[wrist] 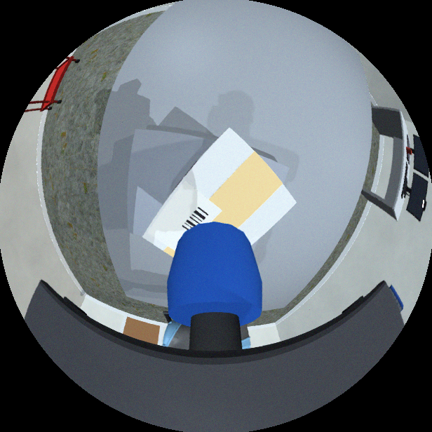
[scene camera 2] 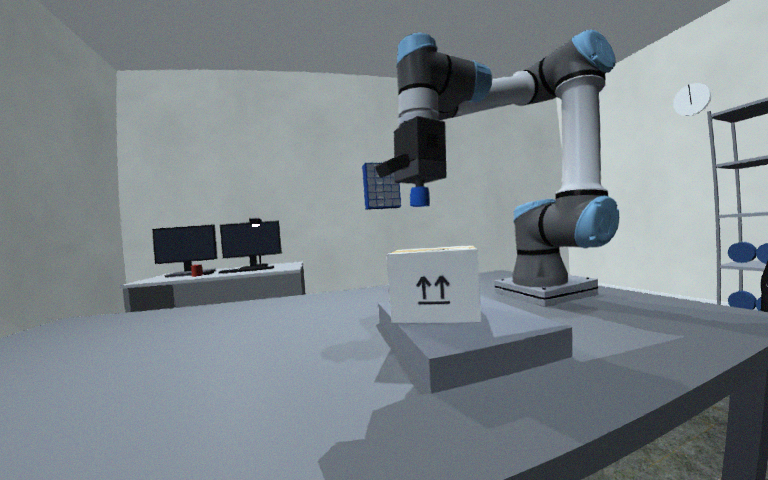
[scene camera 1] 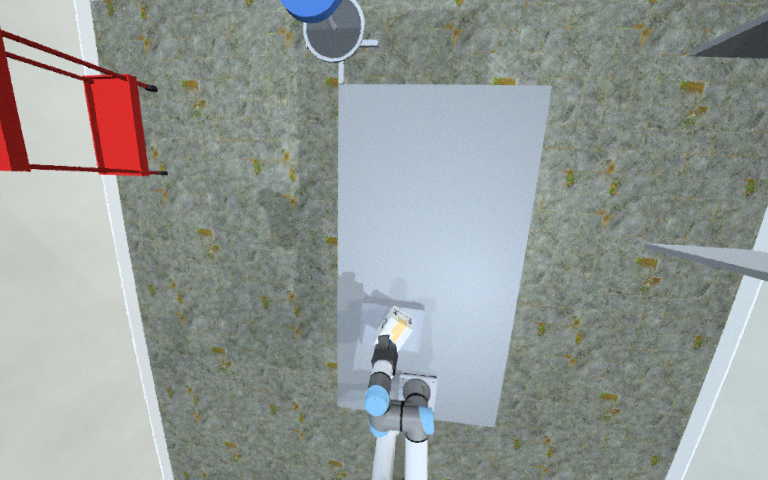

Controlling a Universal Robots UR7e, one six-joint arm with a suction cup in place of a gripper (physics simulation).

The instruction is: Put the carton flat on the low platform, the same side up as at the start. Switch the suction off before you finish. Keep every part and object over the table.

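Pixels of known places: end effector, tool point: (scene camera 2: 419, 205); arm's base, origin of the base link: (scene camera 2: 539, 281) (scene camera 1: 416, 390).
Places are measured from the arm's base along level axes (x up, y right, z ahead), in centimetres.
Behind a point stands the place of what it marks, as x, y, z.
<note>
The white carton (scene camera 1: 398, 328) {13.4, -2.5, 46.4} (scene camera 2: 434, 288) {6.9, -10.2, 45.7} (wrist: 245, 185) sits flat and level on the low grey platform (scene camera 1: 370, 313) {0.7, -17.6, 48.6} (scene camera 2: 501, 361) {-1.9, -23.5, 44.5} (wrist: 150, 160), turned at an angle to its edges. Its printed arrows point up in the scene camera 2 view; yellow tape and a barcode label show on top. Its lower left corner in that view lies at or slightly past the platform's edge. My gripper, a blue suction cup (scene camera 2: 419, 203) (wrist: 215, 270), is open, with nothing on it. It hangs above the carton, with a visible gap to the top. The carton's underside is hidden.
The grey table (scene camera 1: 441, 186) {-4.1, 25.7, 106.8} (scene camera 2: 226, 384) {-4.1, -3.1, 80.2} (wrist: 310, 90) extends around the platform. The arm's base (scene camera 2: 546, 288) {-0.2, -6.4, 6.7} stands on it behind the platform. Off the table are a desk with monitors (scene camera 2: 184, 243) and a metal shelf rack (scene camera 2: 714, 209).
</note>
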